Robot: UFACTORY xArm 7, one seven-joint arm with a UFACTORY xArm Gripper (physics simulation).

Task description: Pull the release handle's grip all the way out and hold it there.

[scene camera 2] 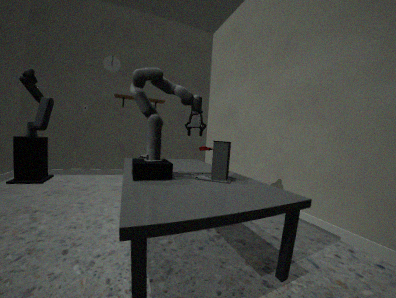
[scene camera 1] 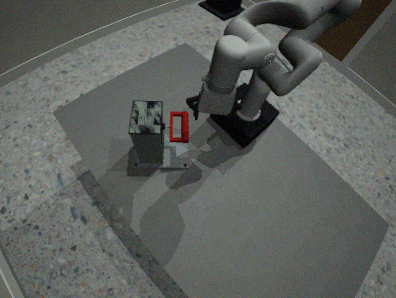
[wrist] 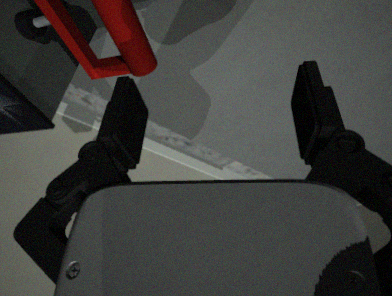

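Observation:
The release handle's red grip (scene camera 1: 185, 127) (scene camera 2: 204, 148) (wrist: 125, 40) is a thick round bar on a rectangular red frame. It stands out from the side of an upright grey box (scene camera 1: 149, 149) (scene camera 2: 221, 162) (wrist: 45, 75), with a short pale rod (wrist: 42, 21) at a dark collar (wrist: 30, 25) on the box. The box stands on a pale base plate (scene camera 1: 176, 162). My gripper (scene camera 1: 193, 109) (scene camera 2: 195, 134) (wrist: 214, 88) is open and empty. It is above the grip and on its outer side, apart from it. In the wrist view the grip's near end shows just beyond the left fingertip.
The grey table (scene camera 1: 280, 215) (scene camera 2: 200, 200) carries the box and my arm's black base (scene camera 2: 152, 170). The box is tall, and its patterned top (scene camera 1: 146, 117) rises beside the handle. Another robot on a black pedestal (scene camera 2: 30, 157) stands away on the floor.

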